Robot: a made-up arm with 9 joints. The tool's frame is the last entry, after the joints. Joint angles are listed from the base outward.
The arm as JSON. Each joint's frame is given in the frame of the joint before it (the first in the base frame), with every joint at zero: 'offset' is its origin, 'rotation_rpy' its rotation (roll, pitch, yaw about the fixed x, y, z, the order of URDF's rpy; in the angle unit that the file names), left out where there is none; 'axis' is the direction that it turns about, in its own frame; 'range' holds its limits. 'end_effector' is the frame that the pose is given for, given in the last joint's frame.
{
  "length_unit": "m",
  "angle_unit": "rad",
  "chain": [
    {
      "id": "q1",
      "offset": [
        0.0,
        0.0,
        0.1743
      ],
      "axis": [
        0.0,
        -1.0,
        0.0
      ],
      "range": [
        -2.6,
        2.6
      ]
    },
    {
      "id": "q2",
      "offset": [
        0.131,
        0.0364,
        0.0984
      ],
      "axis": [
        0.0,
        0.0,
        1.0
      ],
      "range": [
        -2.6,
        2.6
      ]
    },
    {
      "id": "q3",
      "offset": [
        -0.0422,
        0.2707,
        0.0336
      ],
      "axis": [
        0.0,
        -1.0,
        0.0
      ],
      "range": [
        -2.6,
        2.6
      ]
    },
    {
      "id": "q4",
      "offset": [
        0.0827,
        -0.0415,
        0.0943
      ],
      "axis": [
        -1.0,
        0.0,
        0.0
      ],
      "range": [
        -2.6,
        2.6
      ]
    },
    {
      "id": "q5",
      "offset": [
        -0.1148,
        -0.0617,
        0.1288
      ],
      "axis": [
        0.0,
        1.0,
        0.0
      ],
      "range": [
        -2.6,
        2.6
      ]
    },
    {
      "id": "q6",
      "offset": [
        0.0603,
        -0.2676,
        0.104
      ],
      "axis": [
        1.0,
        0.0,
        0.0
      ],
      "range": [
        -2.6,
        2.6
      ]
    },
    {
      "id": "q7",
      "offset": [
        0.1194,
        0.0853,
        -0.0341
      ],
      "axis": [
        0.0,
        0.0,
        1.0
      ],
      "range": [
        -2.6,
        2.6
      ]
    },
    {
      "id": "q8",
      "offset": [
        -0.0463,
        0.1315,
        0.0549
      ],
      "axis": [
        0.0,
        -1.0,
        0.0
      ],
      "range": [
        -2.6,
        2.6
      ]
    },
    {
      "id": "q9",
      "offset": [
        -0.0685,
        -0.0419,
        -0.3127
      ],
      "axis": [
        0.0,
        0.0,
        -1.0
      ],
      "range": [
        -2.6,
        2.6
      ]
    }
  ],
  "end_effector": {
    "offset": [
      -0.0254,
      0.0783,
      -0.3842
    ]
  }
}
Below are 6 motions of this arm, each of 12 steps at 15 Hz.
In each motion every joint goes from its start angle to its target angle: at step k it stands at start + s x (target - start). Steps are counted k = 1, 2, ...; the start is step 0. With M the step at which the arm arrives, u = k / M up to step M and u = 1 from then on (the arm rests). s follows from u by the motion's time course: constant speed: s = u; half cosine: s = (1 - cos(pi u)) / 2; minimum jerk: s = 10 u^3 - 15 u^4 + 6 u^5.
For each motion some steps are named. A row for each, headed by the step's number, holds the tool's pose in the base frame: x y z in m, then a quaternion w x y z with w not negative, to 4 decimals.
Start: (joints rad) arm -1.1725 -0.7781 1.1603 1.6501 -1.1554 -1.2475 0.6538 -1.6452 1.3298
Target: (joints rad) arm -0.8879 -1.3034 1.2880 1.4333 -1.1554 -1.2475 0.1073 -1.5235 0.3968
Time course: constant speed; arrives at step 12
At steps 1, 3, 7, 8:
1: -0.2981 0.5566 0.3506 0.4465 0.5100 0.6405 0.3610
3: -0.2725 0.5109 0.3290 0.4173 0.5379 0.6151 0.3976
7: -0.2097 0.4215 0.3022 0.3519 0.5919 0.5656 0.4538
8: -0.1921 0.4001 0.2992 0.3347 0.6053 0.5533 0.4641

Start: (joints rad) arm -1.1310 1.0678 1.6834 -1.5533 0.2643 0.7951 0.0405 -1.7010 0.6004
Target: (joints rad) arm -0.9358 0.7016 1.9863 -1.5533 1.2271 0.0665 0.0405 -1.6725 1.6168
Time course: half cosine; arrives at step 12
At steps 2, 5, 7, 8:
2: 0.0017 -0.0271 -0.4826 0.2252 0.3121 0.0737 0.9201
5: 0.1667 -0.1526 -0.4156 0.4978 0.0844 0.1582 0.8486
7: 0.2733 -0.2380 -0.3177 0.6923 -0.1228 0.1508 0.6949
8: 0.3136 -0.2710 -0.2636 0.7611 -0.2153 0.1218 0.5997

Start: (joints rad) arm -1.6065 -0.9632 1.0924 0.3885 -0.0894 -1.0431 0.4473 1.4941 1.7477
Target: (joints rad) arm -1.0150 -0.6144 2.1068 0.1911 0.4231 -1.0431 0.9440 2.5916 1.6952
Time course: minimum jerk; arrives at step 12
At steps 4, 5, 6, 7, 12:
4: 0.7630 0.0354 -0.1794 0.8827 -0.2423 -0.4001 0.0444
5: 0.7478 0.1543 -0.1558 0.8892 -0.1473 -0.4300 0.0530
6: 0.7141 0.2964 -0.1144 0.8832 -0.0371 -0.4613 0.0762
7: 0.6554 0.4395 -0.0591 0.8623 0.0734 -0.4879 0.1142
12: 0.4062 0.7103 0.0803 0.7615 0.3030 -0.5158 0.2495

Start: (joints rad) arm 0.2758 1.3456 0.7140 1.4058 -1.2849 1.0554 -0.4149 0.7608 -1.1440
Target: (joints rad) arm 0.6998 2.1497 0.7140 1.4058 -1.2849 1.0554 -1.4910 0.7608 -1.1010
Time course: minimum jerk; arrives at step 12
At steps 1, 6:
1: -0.7068 0.3743 0.2762 0.3128 0.0904 0.7324 -0.5980
6: -0.7391 0.1126 0.2544 0.2552 -0.0834 0.7538 -0.5998

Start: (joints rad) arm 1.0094 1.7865 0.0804 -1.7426 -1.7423 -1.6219 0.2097 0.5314 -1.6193
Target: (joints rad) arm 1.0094 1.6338 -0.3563 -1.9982 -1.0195 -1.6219 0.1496 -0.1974 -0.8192
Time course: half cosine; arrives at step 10
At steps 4, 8, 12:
4: 0.6784 -0.0994 -0.3245 0.5567 -0.3944 -0.2956 0.6687
8: 0.2978 -0.3683 -0.5334 0.7453 -0.3213 -0.0493 0.5822
12: 0.2191 -0.4076 -0.5434 0.7702 -0.3158 -0.0035 0.5540

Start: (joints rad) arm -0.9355 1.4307 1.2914 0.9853 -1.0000 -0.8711 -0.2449 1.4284 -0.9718
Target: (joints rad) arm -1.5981 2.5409 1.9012 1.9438 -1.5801 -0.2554 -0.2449 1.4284 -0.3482
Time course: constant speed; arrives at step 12
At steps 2, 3, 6, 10, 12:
2: 0.2911 -0.7883 1.0550 0.2072 -0.5527 -0.7777 -0.2164
3: 0.2737 -0.8430 1.0078 0.2105 -0.5279 -0.7847 -0.2474
6: 0.2219 -0.9641 0.8668 0.2142 -0.4714 -0.7939 -0.3189
10: 0.1869 -1.0256 0.7182 0.2254 -0.4184 -0.8030 -0.3597
12: 0.2008 -1.0249 0.6601 0.2432 -0.3876 -0.8118 -0.3628

